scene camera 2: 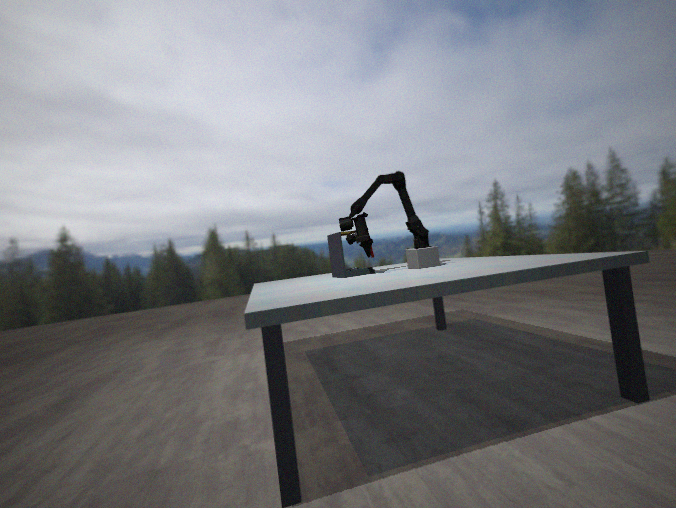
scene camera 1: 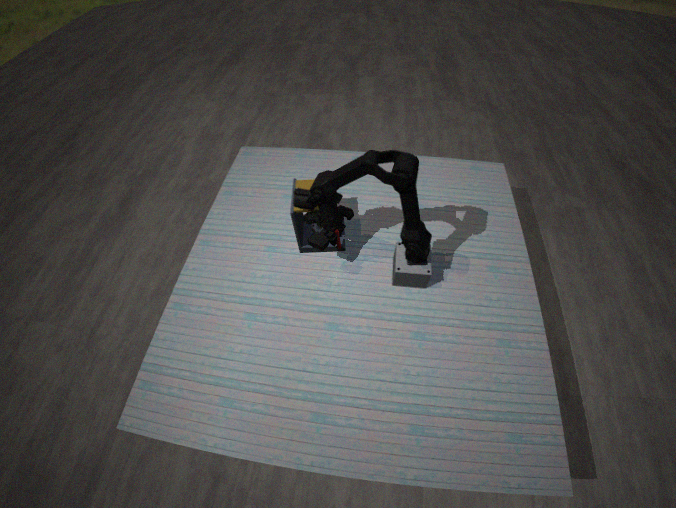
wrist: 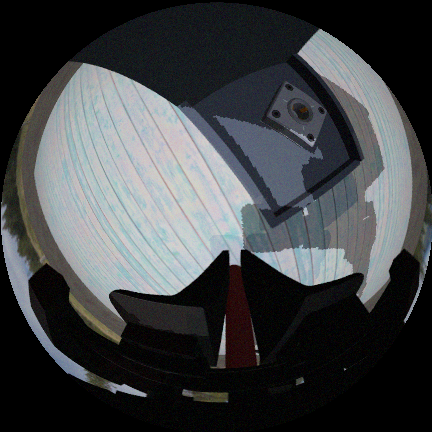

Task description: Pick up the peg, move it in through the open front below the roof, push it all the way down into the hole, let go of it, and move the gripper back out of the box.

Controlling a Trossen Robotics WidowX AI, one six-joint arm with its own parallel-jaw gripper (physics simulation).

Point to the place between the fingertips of my gripper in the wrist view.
At 234,255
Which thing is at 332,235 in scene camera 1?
My gripper.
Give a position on a box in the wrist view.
309,75
